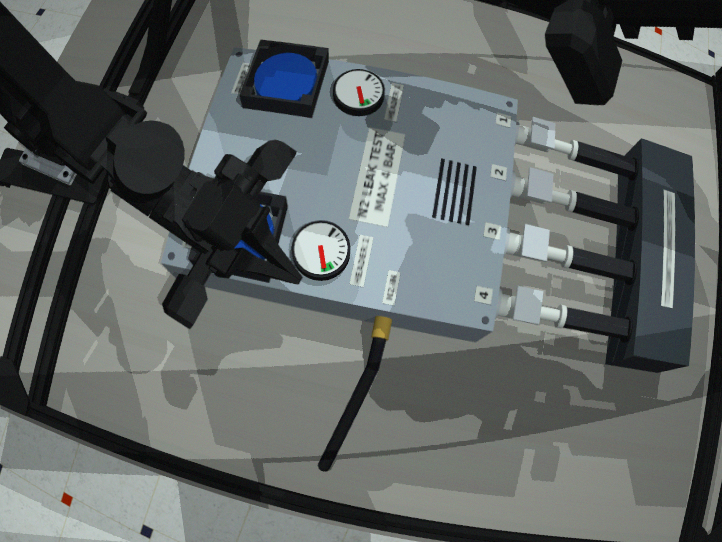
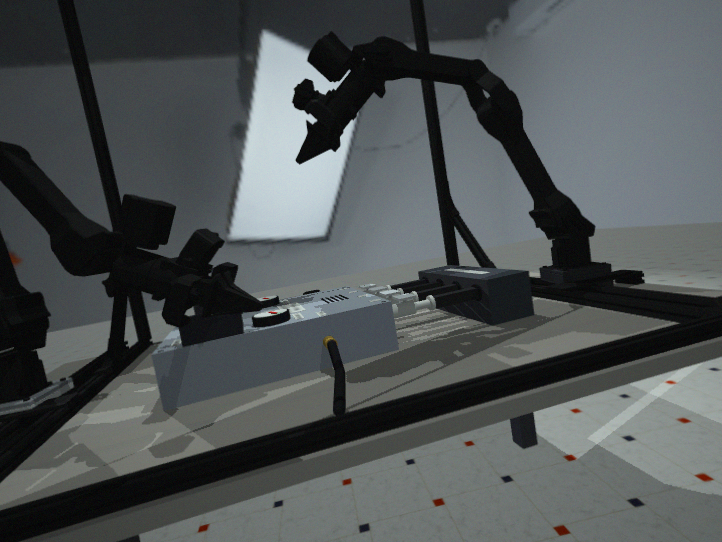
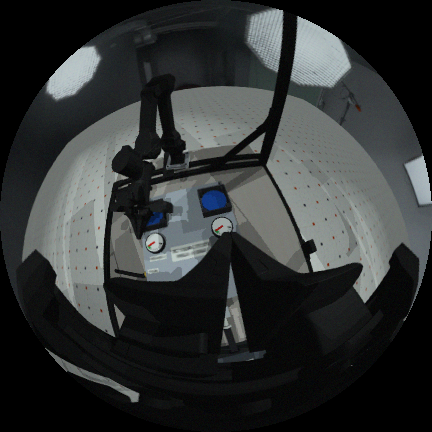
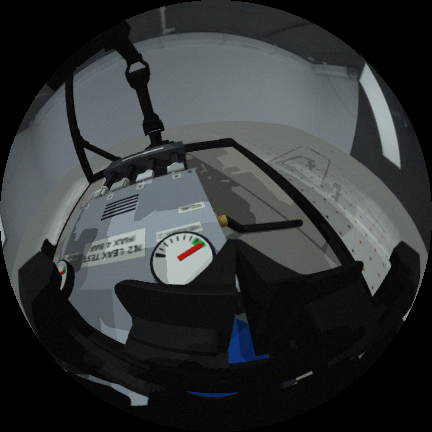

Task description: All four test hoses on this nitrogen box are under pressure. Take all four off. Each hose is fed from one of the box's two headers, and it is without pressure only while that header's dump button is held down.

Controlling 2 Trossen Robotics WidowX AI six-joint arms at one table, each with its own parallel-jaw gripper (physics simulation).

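Where they show: left gripper, fingertip midpoint: point(image 2: 297, 162) point(image 3: 228, 237); right gripper, fingertip midpoint: point(image 1: 299, 281) point(image 2: 262, 307) point(image 3: 138, 238) point(image 4: 232, 244); left arm's base at its link origin: point(image 2: 573, 265) point(image 4: 156, 143); right arm's base at its link origin: point(image 2: 17, 395) point(image 3: 177, 159).
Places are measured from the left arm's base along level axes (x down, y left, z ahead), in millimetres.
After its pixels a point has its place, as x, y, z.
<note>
The grey-blue nitrogen box point(image 1: 443, 280) @[-32, 191, 486] point(image 2: 279, 355) @[11, 262, 598] has hoses 1 point(image 1: 603, 158) @[-17, -46, 355], 2 point(image 1: 603, 210) @[-16, 22, 337], 3 point(image 1: 600, 263) @[-17, 87, 321] and 4 point(image 1: 594, 322) @[-17, 155, 305] joined at its numbered side by pale couplings. The upper blue button point(image 1: 285, 75) @[-48, 52, 737] point(image 3: 214, 200) @[-48, 51, 733] is uncovered. The lower blue button point(image 3: 156, 218) @[-48, 220, 678] point(image 4: 241, 345) @[-48, 258, 681] is partly hidden under my right gripper point(image 1: 298, 281) @[-64, 260, 609] point(image 2: 260, 305) @[-64, 260, 609] point(image 4: 232, 244) @[-64, 260, 609], which is shut and empty, tips by the collar's edge and lower gauge point(image 1: 320, 249) @[-48, 220, 607] point(image 4: 182, 257) @[-48, 220, 609]. Both gauges' needles point at green. My left gripper point(image 2: 299, 161) @[-298, 42, 539] point(image 3: 228, 237) @[-298, 42, 539] is shut and empty, high above the box.
A dark block point(image 1: 653, 175) @[-32, -53, 286] point(image 2: 507, 297) @[6, 167, 213] holds the hoses' far ends. A black supply hose point(image 1: 349, 408) @[35, 345, 516] point(image 2: 338, 379) @[34, 341, 513] runs from a brass fitting point(image 1: 381, 327) @[-1, 255, 522] on the box's side onto the table. Black frame rails point(image 1: 233, 490) @[28, 489, 589] edge the table. The upper gauge point(image 1: 358, 91) @[-48, 38, 652] sits beside the upper button.
</note>
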